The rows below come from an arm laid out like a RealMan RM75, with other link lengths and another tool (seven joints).
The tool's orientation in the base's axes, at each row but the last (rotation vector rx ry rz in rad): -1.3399 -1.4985 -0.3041; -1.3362 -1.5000 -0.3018; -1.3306 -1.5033 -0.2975; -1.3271 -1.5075 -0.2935; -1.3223 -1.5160 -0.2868; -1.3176 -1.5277 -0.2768; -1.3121 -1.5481 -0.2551; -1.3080 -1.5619 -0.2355; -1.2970 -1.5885 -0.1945
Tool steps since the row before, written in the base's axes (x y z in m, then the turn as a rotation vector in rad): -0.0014 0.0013 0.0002 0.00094 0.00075 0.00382; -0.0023 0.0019 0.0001 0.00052 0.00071 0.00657; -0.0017 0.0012 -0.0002 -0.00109 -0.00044 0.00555; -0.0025 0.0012 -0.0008 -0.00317 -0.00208 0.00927; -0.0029 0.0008 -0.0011 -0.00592 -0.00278 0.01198; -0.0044 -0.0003 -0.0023 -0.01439 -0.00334 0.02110; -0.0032 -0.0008 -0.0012 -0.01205 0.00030 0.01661; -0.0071 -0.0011 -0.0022 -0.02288 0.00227 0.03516; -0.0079 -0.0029 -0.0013 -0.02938 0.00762 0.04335
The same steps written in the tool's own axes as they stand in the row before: 0.0006 -0.0008 0.0016 0.00366 -0.00060 -0.00150; 0.0007 -0.0013 0.0026 0.00577 -0.00215 -0.00245; 0.0002 -0.0009 0.0019 0.00401 -0.00345 -0.00204; -0.0004 -0.0013 0.0025 0.00570 -0.00736 -0.00369; -0.0009 -0.0016 0.0026 0.00701 -0.01106 -0.00386; -0.0027 -0.0027 0.0031 0.01262 -0.02218 -0.00352; -0.0019 -0.0024 0.0017 0.01158 -0.01694 -0.00029; -0.0033 -0.0052 0.0042 0.02586 -0.03310 -0.00098; -0.0037 -0.0069 0.0034 0.03478 -0.03979 0.00268
